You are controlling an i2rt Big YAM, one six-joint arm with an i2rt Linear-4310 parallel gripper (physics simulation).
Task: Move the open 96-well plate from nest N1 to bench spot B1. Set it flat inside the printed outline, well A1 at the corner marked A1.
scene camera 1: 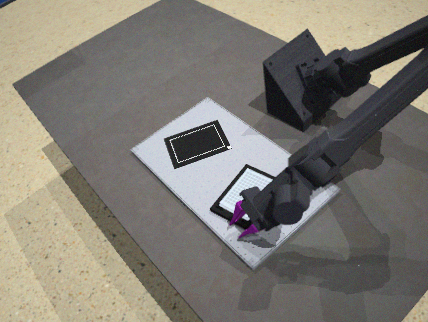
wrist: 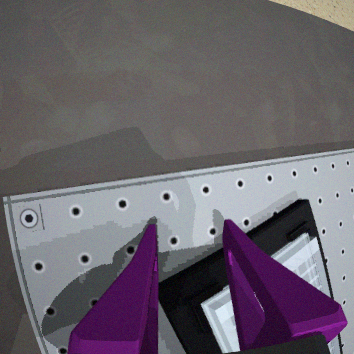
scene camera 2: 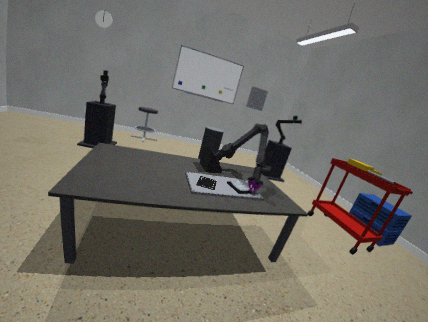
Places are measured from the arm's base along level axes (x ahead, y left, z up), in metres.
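Pixels of known places: gripper, fingertip midpoint: point(scene camera 1: 235, 231) point(wrist: 189, 230) point(scene camera 2: 252, 192); arm's base, origin of the base link: point(scene camera 1: 313, 80) point(scene camera 2: 214, 158).
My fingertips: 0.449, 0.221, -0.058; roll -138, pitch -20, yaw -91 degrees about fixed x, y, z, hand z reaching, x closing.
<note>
For each thing: its top centre in the pictures, then the offset to it from my fingertips, as dx, dy, dz. "pt": a spot on its surface instead. Level surfaces: height alone.
- white 96-well plate, middle of its top: point(wrist: 295, 345) point(scene camera 1: 247, 191) point(scene camera 2: 240, 184) -0.088, -0.069, +0.005
- black nest N1, middle of its top: point(wrist: 286, 341) point(scene camera 1: 247, 193) point(scene camera 2: 239, 185) -0.088, -0.069, -0.004
- Spot B1, surface spot: point(scene camera 1: 197, 145) point(scene camera 2: 208, 182) pt -0.085, -0.306, -0.020
- small white mark, middle of its top: point(scene camera 1: 229, 147) -0.149, -0.238, -0.020
- light perforated board, middle of its top: point(scene camera 1: 226, 167) point(scene camera 2: 223, 184) -0.101, -0.185, -0.021
- dark table, its level: dz -0.034
The white 96-well plate point(scene camera 1: 246, 181) point(wrist: 220, 320) lies in the black nest N1 point(scene camera 1: 216, 209) point(wrist: 200, 270), partly hidden by the gripper. My gripper point(scene camera 1: 235, 231) point(scene camera 2: 254, 191) point(wrist: 189, 230) points down at the nest's near end. Its purple fingers are part open with nothing held between them. In the wrist view the right finger overlaps the plate and the left finger lies beyond the nest's left corner. Spot B1 point(scene camera 1: 197, 145) point(scene camera 2: 206, 183) is a black rectangle with a white outline; a small white mark point(scene camera 1: 229, 147) sits at its right corner. Well A1 cannot be made out.
Nest and spot are on a light perforated board point(scene camera 1: 150, 153) point(wrist: 145, 193) on the dark table point(scene camera 1: 100, 90) point(scene camera 2: 130, 175). The arm's black angled mount point(scene camera 1: 285, 85) point(scene camera 2: 210, 145) stands behind the board. A red cart point(scene camera 2: 345, 219) stands right of the table.
</note>
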